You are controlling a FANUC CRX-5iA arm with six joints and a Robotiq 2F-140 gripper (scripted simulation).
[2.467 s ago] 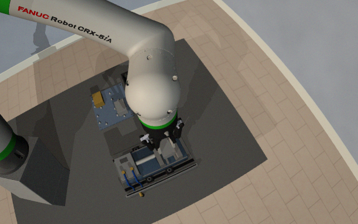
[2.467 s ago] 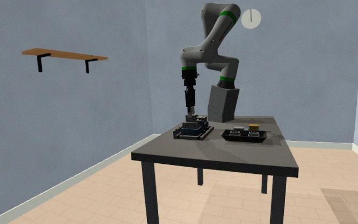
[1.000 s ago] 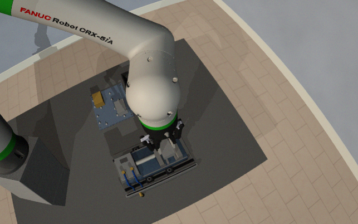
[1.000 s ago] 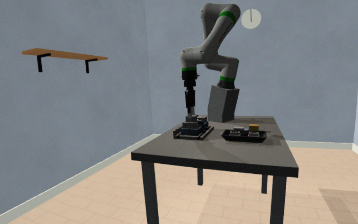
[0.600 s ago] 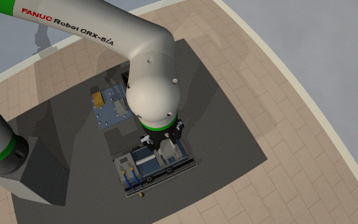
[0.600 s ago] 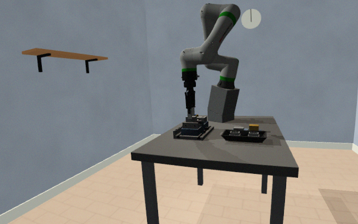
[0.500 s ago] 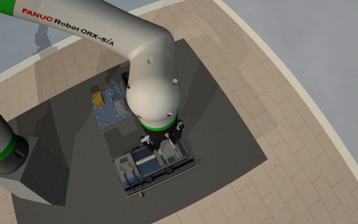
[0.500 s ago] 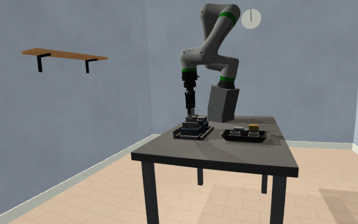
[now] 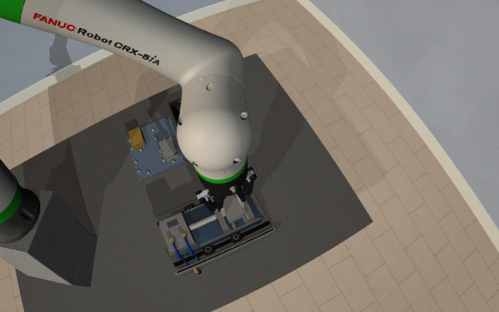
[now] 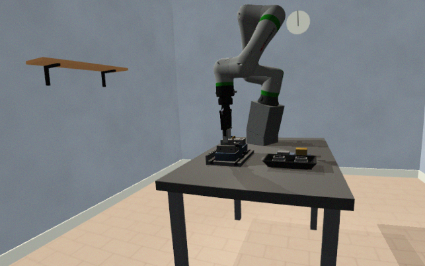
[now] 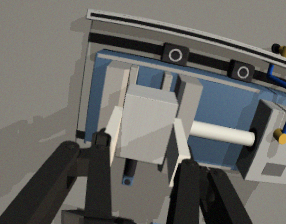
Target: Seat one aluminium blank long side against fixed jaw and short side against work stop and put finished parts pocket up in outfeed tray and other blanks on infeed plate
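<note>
Right now my hand is 8 cm past the white rod, 6 cm above it and 2 cm to the right of it. Round my hand: brass blank 40 cm to the left, 12 cm below, 12 cm behind; vise 10 cm below, 6 cm behind, 2 cm to the left.
</note>
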